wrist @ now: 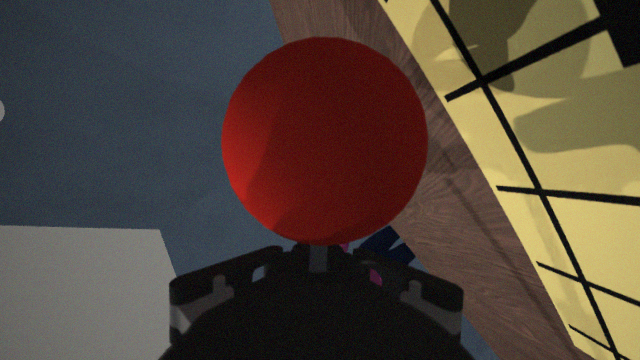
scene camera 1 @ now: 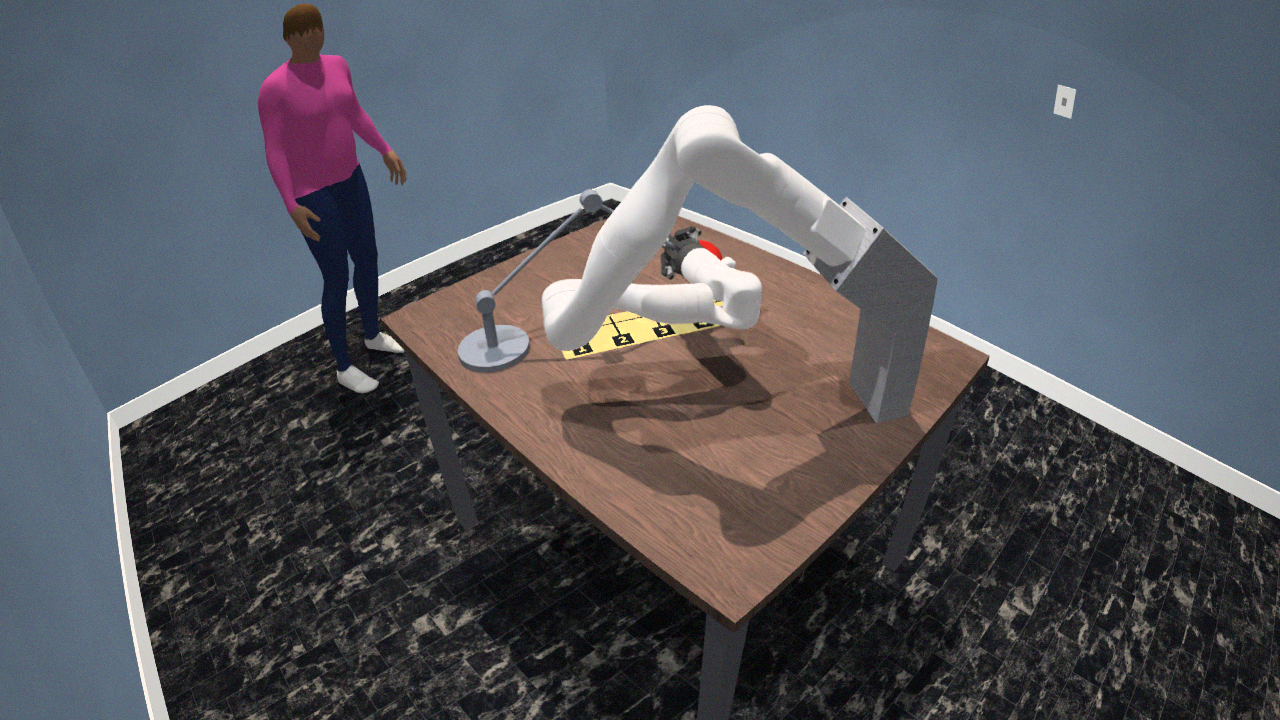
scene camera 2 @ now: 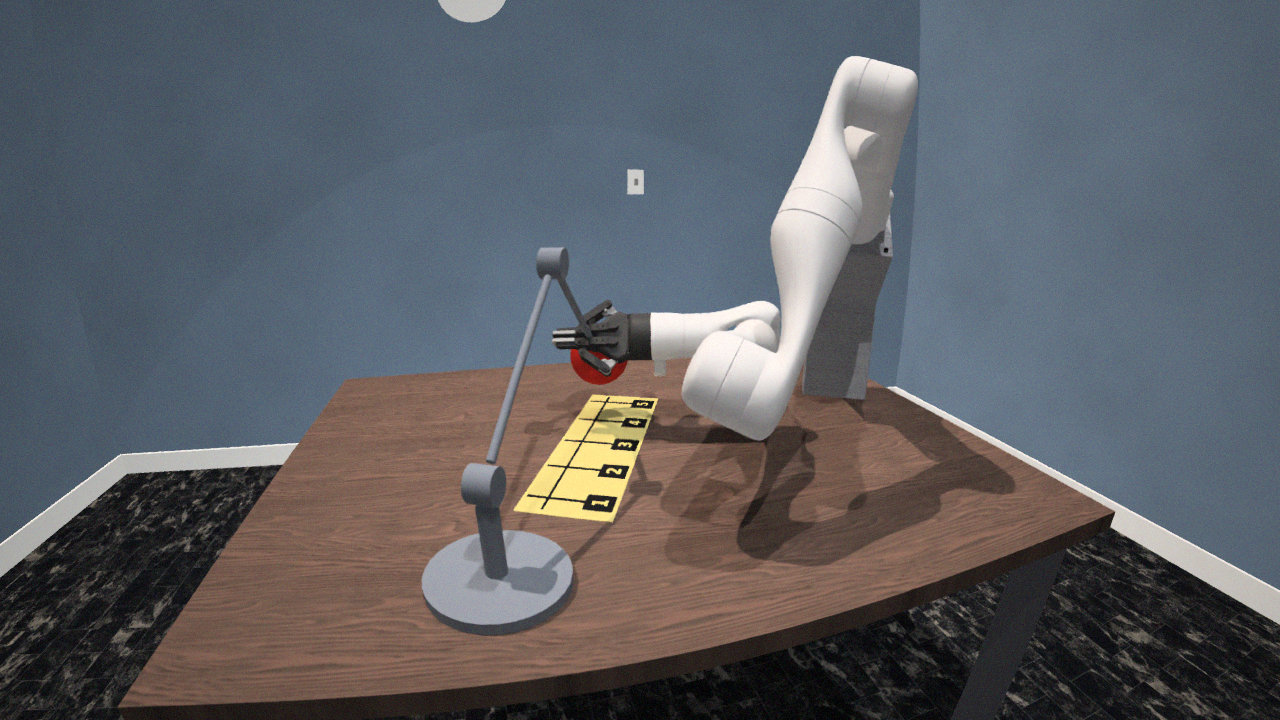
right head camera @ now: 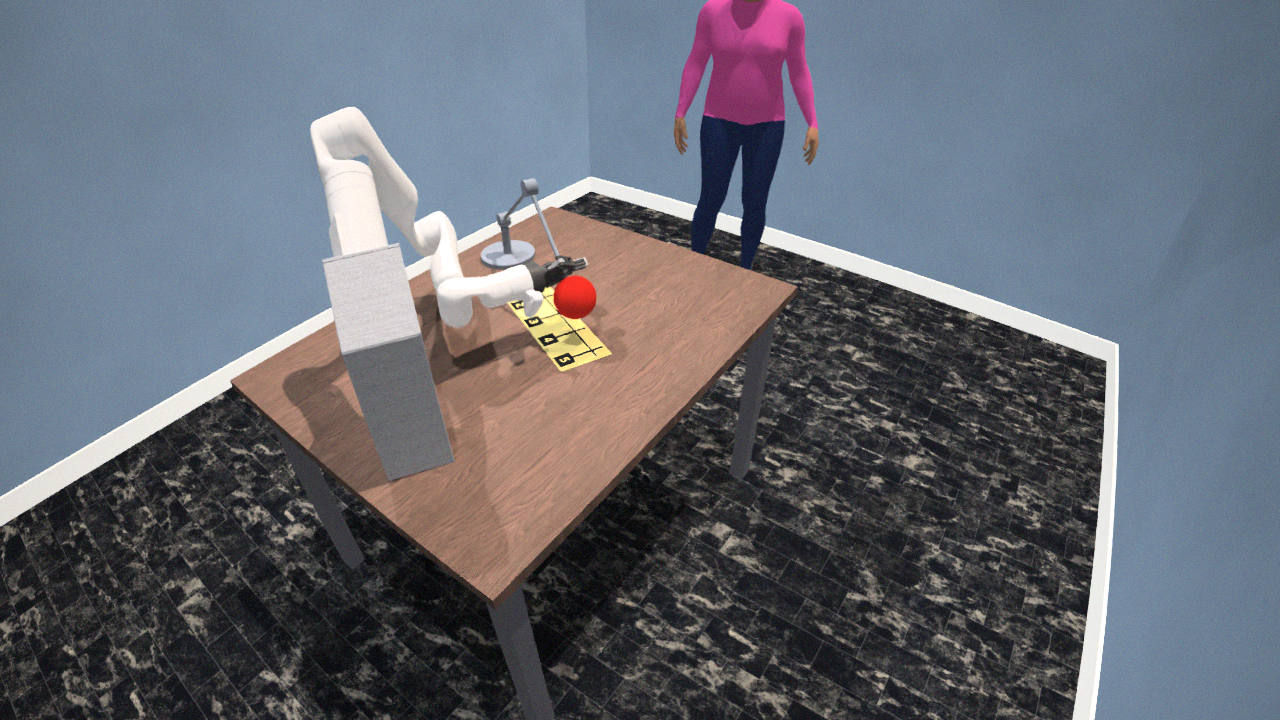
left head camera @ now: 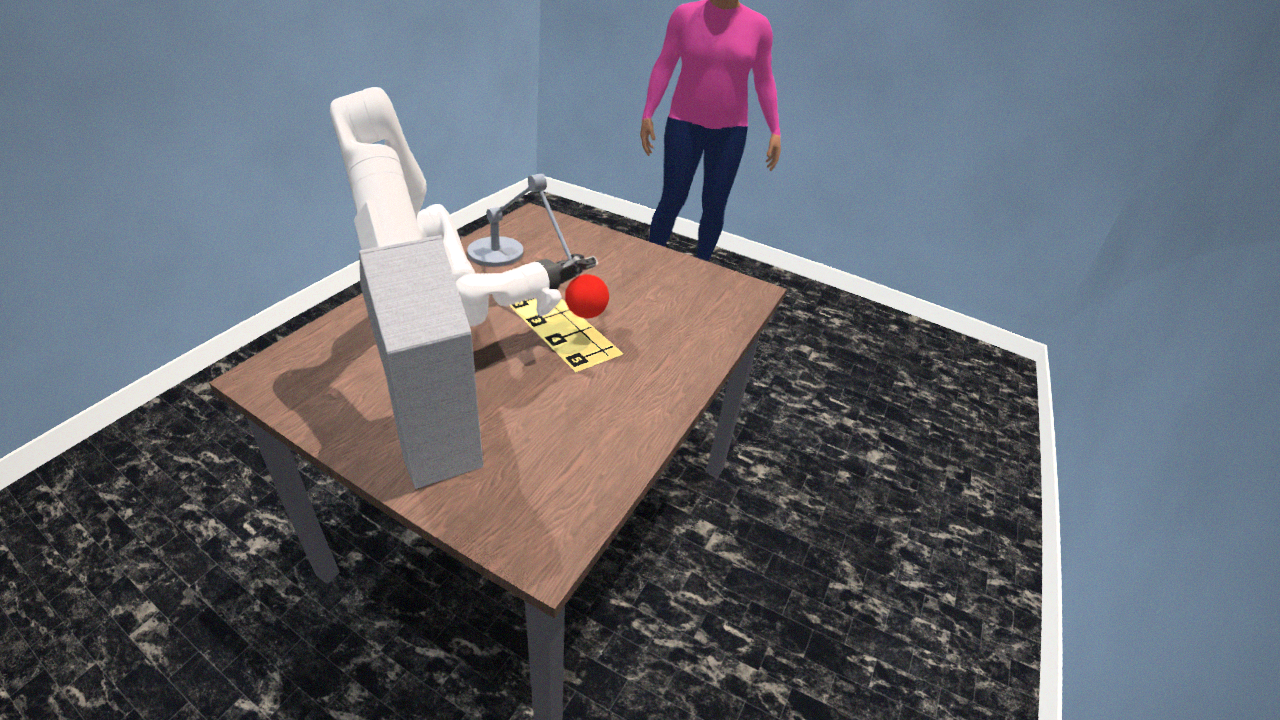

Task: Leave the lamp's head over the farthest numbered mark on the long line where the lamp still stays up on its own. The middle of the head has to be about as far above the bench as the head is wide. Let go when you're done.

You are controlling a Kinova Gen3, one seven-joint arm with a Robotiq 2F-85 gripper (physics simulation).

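Places are measured from the arm's base along level axes (x ahead, y left, z up), in centimetres.
Where they show: gripper, fingertip midpoint: [scene camera 2: 553,338] [right head camera: 585,262] [left head camera: 594,261]; arm's base, origin of the base link: [scene camera 1: 841,241] [right head camera: 366,267] [left head camera: 398,260].
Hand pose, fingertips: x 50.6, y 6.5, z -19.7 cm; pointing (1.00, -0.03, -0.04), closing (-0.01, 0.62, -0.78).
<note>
Things, the pixels of their top centre, and the offset from my fingertips. "*": a spot on its surface instead. Level surfaces: height alone.
- lamp's red ball head, surface spot: [wrist: 325,140] * dx -11.8, dy -5.0, dz -3.7 cm
- yellow sheet, middle of its top: [wrist: 608,202] [scene camera 2: 600,443] [scene camera 1: 656,321] [left head camera: 550,315] [right head camera: 547,316] dx -8.0, dy +6.3, dz -15.5 cm
- lamp's elbow joint, surface spot: [scene camera 2: 552,262] [scene camera 1: 581,201] * dx -4.0, dy +19.7, dz +14.8 cm
- wooden bench, its level: dz -15.6 cm
The lamp's red ball head [left head camera: 587,296] [right head camera: 574,297] [scene camera 1: 709,248] [scene camera 2: 597,365] [wrist: 325,140] hangs in the air, apart from the bench. Its grey round base [left head camera: 510,254] [right head camera: 507,257] [scene camera 1: 510,349] [scene camera 2: 456,595] sits flat and the lamp is upright. The yellow sheet [left head camera: 597,360] [right head camera: 583,361] [scene camera 2: 572,512] [wrist: 600,170] has a long line with marks 1 to 5; I cannot tell exactly which mark is under the head. My gripper [left head camera: 588,262] [right head camera: 581,263] [scene camera 2: 562,338] [wrist: 317,241] is shut on the lamp's thin outer arm just above the head. The fingers hide part of that arm.
The lamp's elbow joint [left head camera: 537,182] [right head camera: 529,187] [scene camera 1: 589,200] [scene camera 2: 552,262] stands higher than my gripper. My grey pedestal [left head camera: 438,394] [right head camera: 398,402] [scene camera 1: 895,313] stands on the wooden bench [left head camera: 554,501] [scene camera 2: 313,573]. A person in pink [left head camera: 720,71] [right head camera: 747,71] [scene camera 1: 308,125] stands beyond the bench.
</note>
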